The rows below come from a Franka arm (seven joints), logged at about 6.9 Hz.
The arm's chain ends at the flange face. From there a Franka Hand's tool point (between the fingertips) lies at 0.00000 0.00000 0.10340 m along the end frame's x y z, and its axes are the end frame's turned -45 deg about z.
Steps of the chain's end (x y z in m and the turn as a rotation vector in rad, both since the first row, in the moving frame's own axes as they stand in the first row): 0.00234 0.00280 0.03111 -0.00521 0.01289 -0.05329; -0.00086 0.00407 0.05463 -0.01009 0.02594 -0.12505; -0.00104 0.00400 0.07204 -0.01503 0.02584 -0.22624; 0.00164 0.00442 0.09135 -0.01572 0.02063 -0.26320; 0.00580 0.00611 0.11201 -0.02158 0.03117 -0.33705; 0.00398 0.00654 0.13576 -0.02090 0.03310 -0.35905; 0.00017 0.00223 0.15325 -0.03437 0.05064 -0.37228
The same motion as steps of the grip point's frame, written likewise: 0.00027 0.00494 0.03110 -0.01280 0.00543 -0.05329; -0.00217 0.00482 0.05459 -0.02548 0.01121 -0.12505; -0.00244 0.00497 0.07199 -0.02890 0.00764 -0.22624; -0.00126 0.00686 0.09132 -0.02570 0.00347 -0.26320; 0.00111 0.01209 0.11194 -0.03730 0.00678 -0.33705; -0.00024 0.01114 0.13568 -0.03818 0.00863 -0.35905; 0.00085 0.00755 0.15306 -0.06011 0.01150 -0.37228
